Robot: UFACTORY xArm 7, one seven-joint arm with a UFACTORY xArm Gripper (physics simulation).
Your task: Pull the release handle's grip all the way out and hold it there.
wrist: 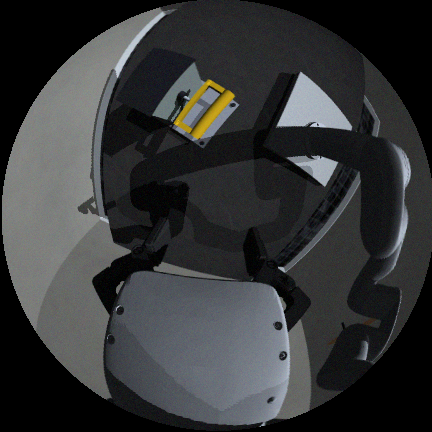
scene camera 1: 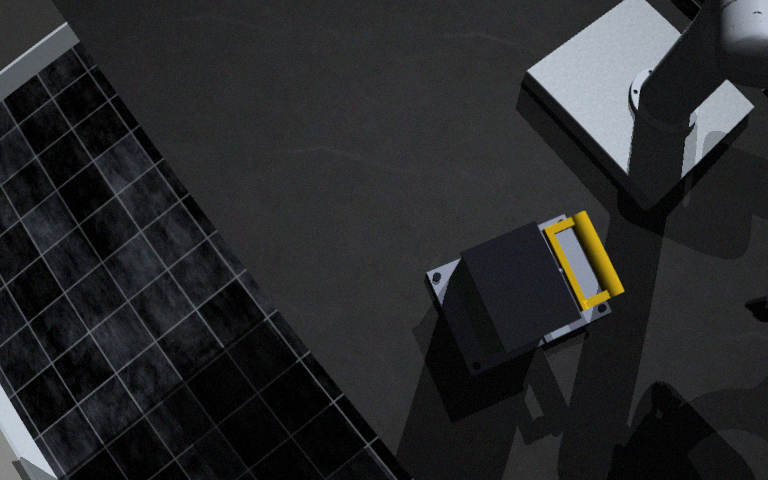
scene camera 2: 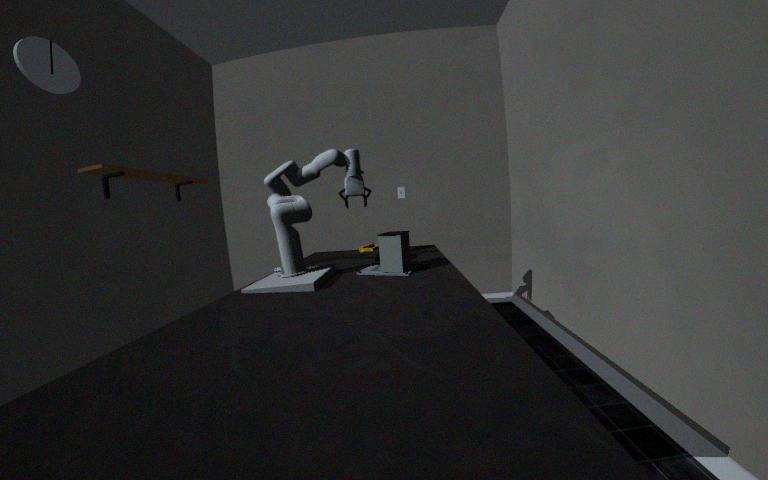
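The release handle is a yellow frame with a thick round grip bar (scene camera 1: pixel 599 251) (scene camera 2: pixel 368 247) (wrist: pixel 214 114). It sits at one side of a dark-topped, grey-green box (scene camera 1: pixel 518 288) (scene camera 2: pixel 391 253) (wrist: pixel 162 80), on the side toward the robot's base. The box stands on a light base plate (scene camera 1: pixel 444 272) (scene camera 2: pixel 368 271) (wrist: pixel 219 122) with dark bolts. In the wrist view a small shaft shows between the box face and the handle. My gripper (scene camera 2: pixel 356 206) (wrist: pixel 207 232) is open and empty, pointing down, high above the table and well apart from the handle.
The arm's white base slab (scene camera 1: pixel 589 79) (scene camera 2: pixel 283 281) (wrist: pixel 310 105) stands near the box on the dark table (scene camera 2: pixel 339 362). Tiled floor (scene camera 1: pixel 130 254) lies beyond the table's edge. A wooden shelf (scene camera 2: pixel 141 173) and a round disc (scene camera 2: pixel 47 65) are on the left wall.
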